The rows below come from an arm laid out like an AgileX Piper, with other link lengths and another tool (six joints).
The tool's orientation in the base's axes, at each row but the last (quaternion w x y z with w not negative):
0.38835 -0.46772 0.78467 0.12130
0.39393 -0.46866 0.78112 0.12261
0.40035 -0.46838 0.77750 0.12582
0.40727 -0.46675 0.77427 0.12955
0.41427 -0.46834 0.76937 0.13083
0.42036 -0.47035 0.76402 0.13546
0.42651 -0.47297 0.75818 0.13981
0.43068 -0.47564 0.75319 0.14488
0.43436 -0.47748 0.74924 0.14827
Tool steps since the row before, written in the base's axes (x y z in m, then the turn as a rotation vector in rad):
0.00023 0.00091 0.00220 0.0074 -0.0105 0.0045
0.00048 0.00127 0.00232 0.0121 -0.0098 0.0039
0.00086 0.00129 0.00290 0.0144 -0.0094 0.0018
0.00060 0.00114 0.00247 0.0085 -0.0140 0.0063
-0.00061 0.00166 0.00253 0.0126 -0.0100 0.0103
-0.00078 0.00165 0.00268 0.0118 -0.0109 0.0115
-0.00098 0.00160 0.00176 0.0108 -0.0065 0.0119
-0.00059 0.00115 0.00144 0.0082 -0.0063 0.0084
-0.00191 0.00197 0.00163 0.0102 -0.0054 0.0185
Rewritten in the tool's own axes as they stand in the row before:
-0.00223 -0.00009 -0.00085 0.0015 -0.0125 -0.0052
-0.00262 -0.00014 -0.00058 0.0004 -0.0159 -0.0020
-0.00316 -0.00055 -0.00071 0.0011 -0.0172 0.0007
-0.00270 -0.00034 -0.00060 0.0019 -0.0156 -0.0078
-0.00281 0.00091 -0.00091 -0.0045 -0.0176 -0.0058
-0.00290 0.00100 -0.00104 -0.0047 -0.0177 -0.0075
-0.00214 0.00130 -0.00057 -0.0074 -0.0146 -0.0055
-0.00171 0.00080 -0.00042 -0.0043 -0.0117 -0.0047
-0.00213 0.00228 -0.00066 -0.0132 -0.0149 -0.0090

